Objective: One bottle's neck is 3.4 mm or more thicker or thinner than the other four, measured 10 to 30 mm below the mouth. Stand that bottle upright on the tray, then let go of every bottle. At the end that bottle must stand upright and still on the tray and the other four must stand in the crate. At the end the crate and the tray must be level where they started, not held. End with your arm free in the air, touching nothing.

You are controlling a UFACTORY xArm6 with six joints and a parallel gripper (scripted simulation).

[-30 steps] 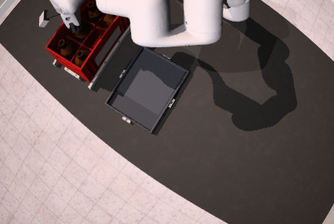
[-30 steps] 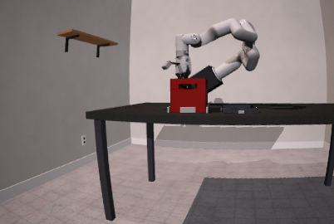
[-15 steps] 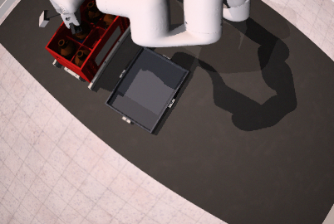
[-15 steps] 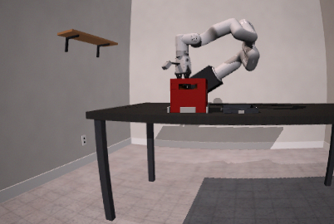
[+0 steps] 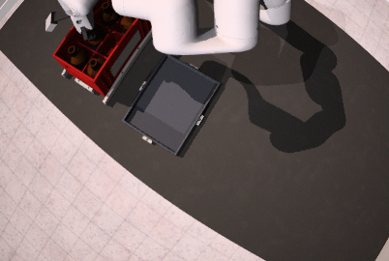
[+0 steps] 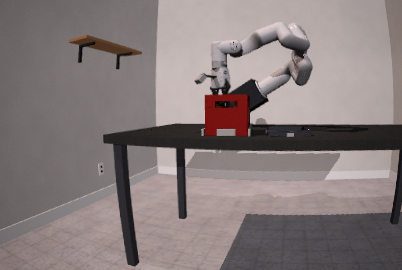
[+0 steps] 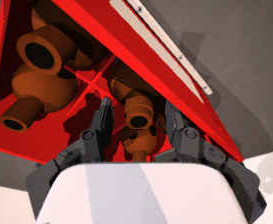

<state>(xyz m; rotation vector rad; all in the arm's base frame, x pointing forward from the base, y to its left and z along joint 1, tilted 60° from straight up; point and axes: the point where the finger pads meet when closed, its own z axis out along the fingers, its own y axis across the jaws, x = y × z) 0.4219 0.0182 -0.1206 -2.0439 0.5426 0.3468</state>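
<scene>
The red crate is 10 mm behind my hand, 40 mm to the left of it and 70 mm below it. Round my hand: dark flat tray: 30 mm behind, 330 mm to the left, 150 mm below.
</scene>
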